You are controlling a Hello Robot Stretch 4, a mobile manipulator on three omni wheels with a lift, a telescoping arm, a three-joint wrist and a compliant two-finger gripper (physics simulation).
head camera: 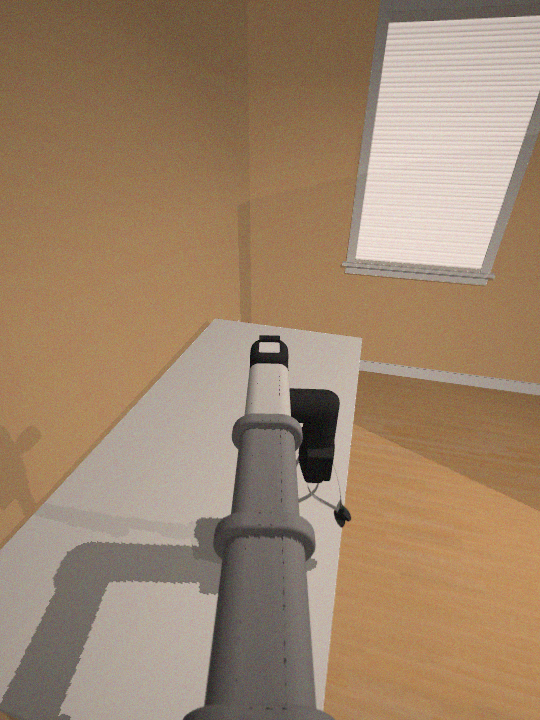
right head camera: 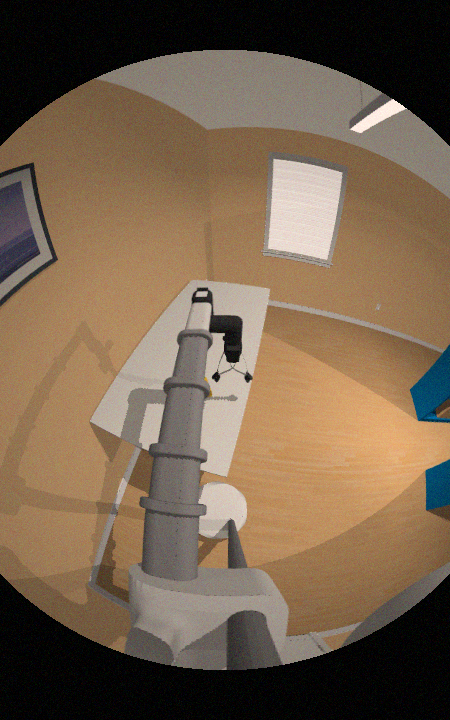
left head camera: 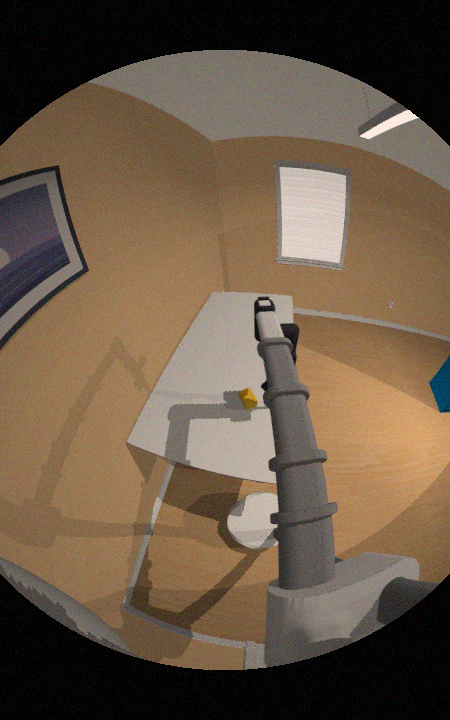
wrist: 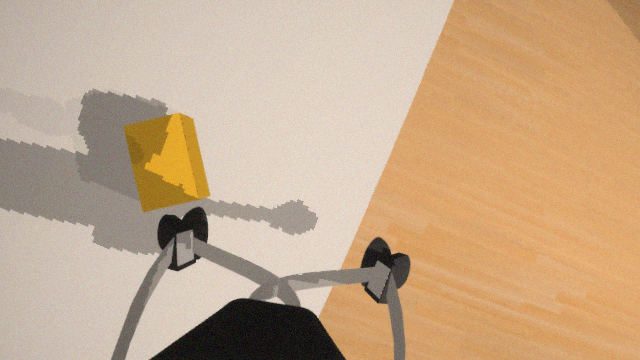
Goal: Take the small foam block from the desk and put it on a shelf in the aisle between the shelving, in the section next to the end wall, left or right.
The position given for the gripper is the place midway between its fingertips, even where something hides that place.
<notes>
In view: the gripper [head camera: 308, 521], a small yellow foam block [wrist: 165, 155], a desk [head camera: 116, 578], a window [head camera: 442, 159] and a framed picture [left head camera: 48, 257].
The gripper also shows in the wrist view [wrist: 286, 243]. The desk is seen too in the right head camera view [right head camera: 131, 409], in the left head camera view [left head camera: 194, 416] and in the wrist view [wrist: 296, 116]. The window shows as well in the right head camera view [right head camera: 304, 198] and in the left head camera view [left head camera: 312, 199].
</notes>
